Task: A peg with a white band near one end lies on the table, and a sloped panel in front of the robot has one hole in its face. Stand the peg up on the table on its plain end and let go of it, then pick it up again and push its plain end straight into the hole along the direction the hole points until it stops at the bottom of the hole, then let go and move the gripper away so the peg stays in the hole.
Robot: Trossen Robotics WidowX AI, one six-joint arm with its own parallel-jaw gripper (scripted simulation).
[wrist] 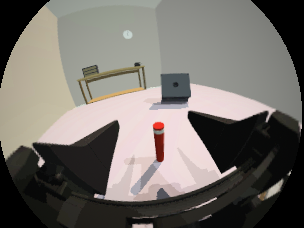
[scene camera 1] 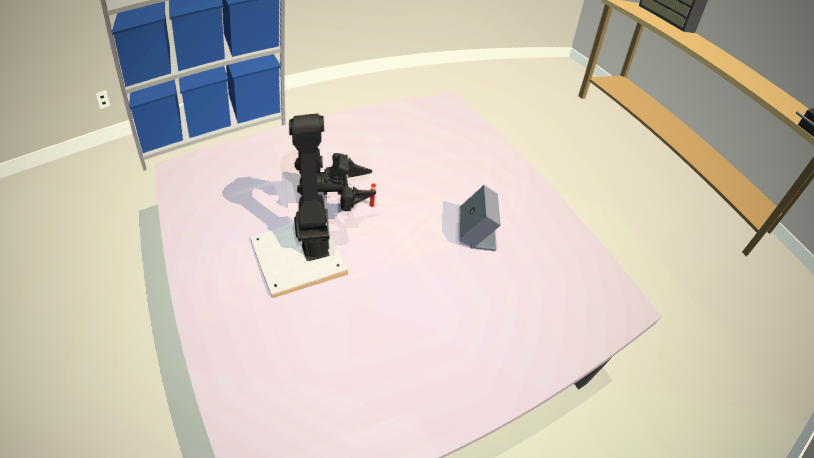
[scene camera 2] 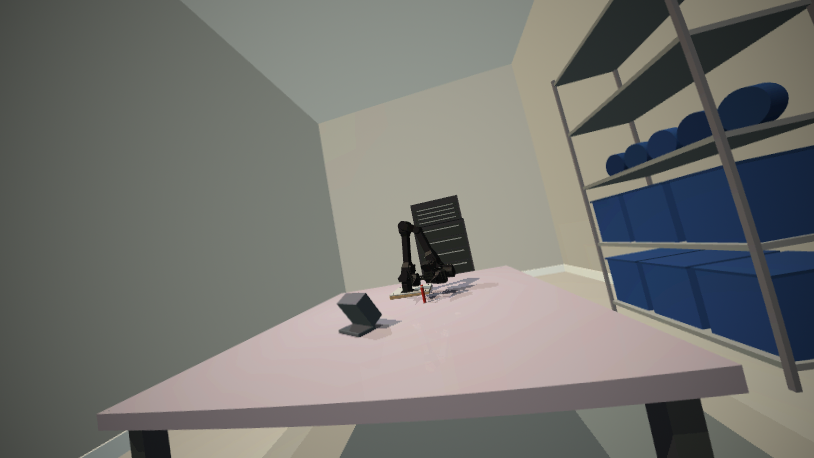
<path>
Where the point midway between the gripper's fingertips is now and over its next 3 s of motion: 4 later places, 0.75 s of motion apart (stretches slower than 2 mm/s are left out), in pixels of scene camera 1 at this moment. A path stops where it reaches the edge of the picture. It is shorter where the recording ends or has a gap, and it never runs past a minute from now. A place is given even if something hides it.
The gripper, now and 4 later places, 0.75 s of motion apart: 374,181; 381,151; 382,174; 374,175; 374,180
</path>
